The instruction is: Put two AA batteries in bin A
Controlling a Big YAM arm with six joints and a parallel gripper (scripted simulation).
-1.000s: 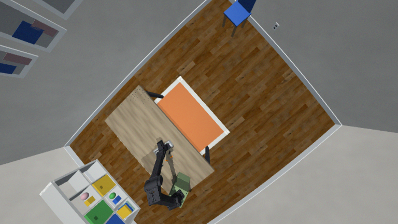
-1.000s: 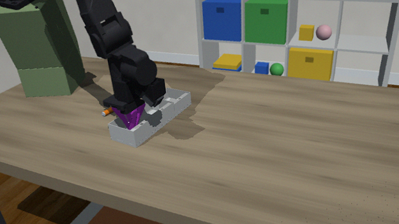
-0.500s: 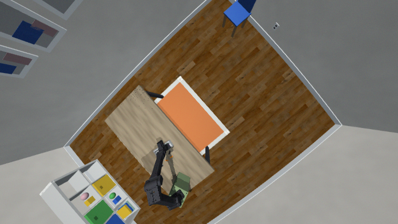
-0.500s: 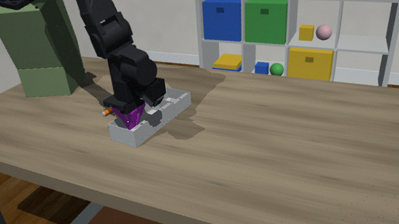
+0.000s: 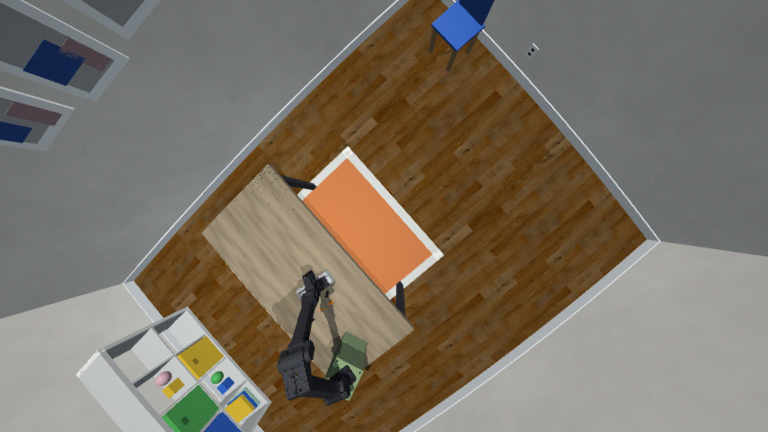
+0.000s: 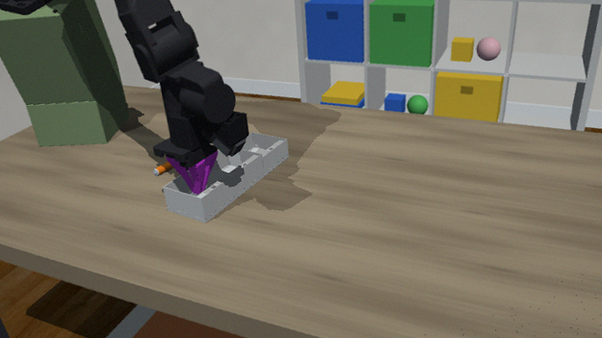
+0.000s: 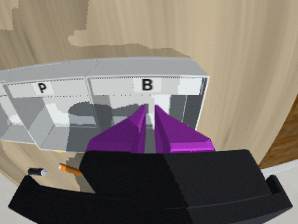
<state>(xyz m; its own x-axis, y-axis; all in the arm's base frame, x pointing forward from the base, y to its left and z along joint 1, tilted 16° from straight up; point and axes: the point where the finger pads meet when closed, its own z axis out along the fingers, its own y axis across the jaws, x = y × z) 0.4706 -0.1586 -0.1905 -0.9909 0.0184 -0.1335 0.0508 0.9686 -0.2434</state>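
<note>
The grey three-compartment bin lies 9 cm to the left of my hand, 1 cm below it and 1 cm ahead of it. Also, from my hand: orange AA battery: 14 cm behind, 7 cm to the left, 3 cm below; then yellow cube: 14 cm to the left, 7 cm behind, 3 cm below; then orange battery: 16 cm to the left, 15 cm behind, 3 cm below.
</note>
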